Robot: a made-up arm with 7 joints.
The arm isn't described. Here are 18 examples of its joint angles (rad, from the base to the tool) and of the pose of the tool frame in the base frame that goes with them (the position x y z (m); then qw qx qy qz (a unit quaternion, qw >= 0)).
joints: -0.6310 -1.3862 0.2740 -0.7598 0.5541 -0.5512 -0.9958
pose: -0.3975 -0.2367 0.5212 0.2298 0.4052 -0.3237 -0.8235
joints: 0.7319 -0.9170 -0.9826 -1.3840 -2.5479 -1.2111 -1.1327
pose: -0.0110 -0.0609 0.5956 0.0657 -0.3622 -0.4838 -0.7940
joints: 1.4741 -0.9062 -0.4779 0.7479 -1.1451 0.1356 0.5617
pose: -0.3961 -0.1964 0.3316 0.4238 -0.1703 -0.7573 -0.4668
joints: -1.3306 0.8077 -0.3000 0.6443 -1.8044 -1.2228 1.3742
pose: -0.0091 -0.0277 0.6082 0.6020 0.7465 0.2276 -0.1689
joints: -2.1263 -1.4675 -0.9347 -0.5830 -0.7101 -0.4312 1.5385
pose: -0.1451 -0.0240 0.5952 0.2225 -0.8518 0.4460 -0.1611
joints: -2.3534 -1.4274 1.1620 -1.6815 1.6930 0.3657 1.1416
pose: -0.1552 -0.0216 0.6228 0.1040 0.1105 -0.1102 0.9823
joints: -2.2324 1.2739 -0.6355 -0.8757 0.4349 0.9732 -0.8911
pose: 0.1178 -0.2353 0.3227 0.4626 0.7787 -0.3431 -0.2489
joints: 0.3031 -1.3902 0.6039 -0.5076 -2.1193 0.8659 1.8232
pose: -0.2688 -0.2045 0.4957 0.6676 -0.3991 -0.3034 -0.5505
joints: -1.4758 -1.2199 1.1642 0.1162 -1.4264 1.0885 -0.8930
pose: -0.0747 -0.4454 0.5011 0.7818 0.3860 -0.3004 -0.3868
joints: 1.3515 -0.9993 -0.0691 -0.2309 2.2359 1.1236 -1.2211
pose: -0.2563 -0.1668 0.2884 0.2271 -0.4630 -0.2679 0.8138
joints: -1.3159 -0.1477 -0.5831 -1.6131 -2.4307 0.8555 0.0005
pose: -0.1215 -0.2853 0.2762 0.2217 0.4479 0.7680 -0.4006
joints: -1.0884 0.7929 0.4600 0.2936 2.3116 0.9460 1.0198
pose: 0.1080 -0.0072 0.8210 0.3325 -0.3618 0.1467 -0.8585
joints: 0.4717 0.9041 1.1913 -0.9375 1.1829 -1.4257 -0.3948
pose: -0.3935 -0.3305 0.7291 0.7560 0.5191 -0.3773 -0.1287
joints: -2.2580 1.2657 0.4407 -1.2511 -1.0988 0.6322 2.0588
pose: 0.0318 -0.0558 0.4512 0.6232 -0.5627 -0.4624 0.2848
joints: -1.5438 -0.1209 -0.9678 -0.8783 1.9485 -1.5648 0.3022
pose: 0.0391 -0.3503 0.4399 0.6429 0.5897 0.2215 0.4357
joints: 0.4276 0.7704 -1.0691 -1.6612 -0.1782 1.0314 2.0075
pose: -0.0979 -0.3579 0.6954 0.1615 0.4614 -0.8701 0.0633
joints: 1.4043 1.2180 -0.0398 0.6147 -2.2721 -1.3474 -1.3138
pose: -0.3037 0.0121 0.4254 0.4592 -0.8372 -0.0668 -0.2894
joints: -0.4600 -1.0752 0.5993 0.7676 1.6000 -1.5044 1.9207
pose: -0.0535 -0.3761 0.4631 0.1479 0.6145 0.4945 0.5966
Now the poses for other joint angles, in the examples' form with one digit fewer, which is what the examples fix.
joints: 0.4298 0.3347 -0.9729 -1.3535 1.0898 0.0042 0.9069
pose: -0.110 -0.466 0.592 0.331 0.294 -0.856 0.268
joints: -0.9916 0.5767 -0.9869 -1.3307 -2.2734 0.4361 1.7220
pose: 0.063 -0.212 0.418 0.118 0.133 0.782 0.597
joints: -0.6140 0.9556 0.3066 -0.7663 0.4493 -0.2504 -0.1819
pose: -0.174 -0.189 0.866 0.823 0.010 -0.562 0.082
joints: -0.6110 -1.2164 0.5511 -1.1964 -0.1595 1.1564 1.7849
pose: -0.263 -0.177 0.562 0.373 -0.052 0.297 -0.878
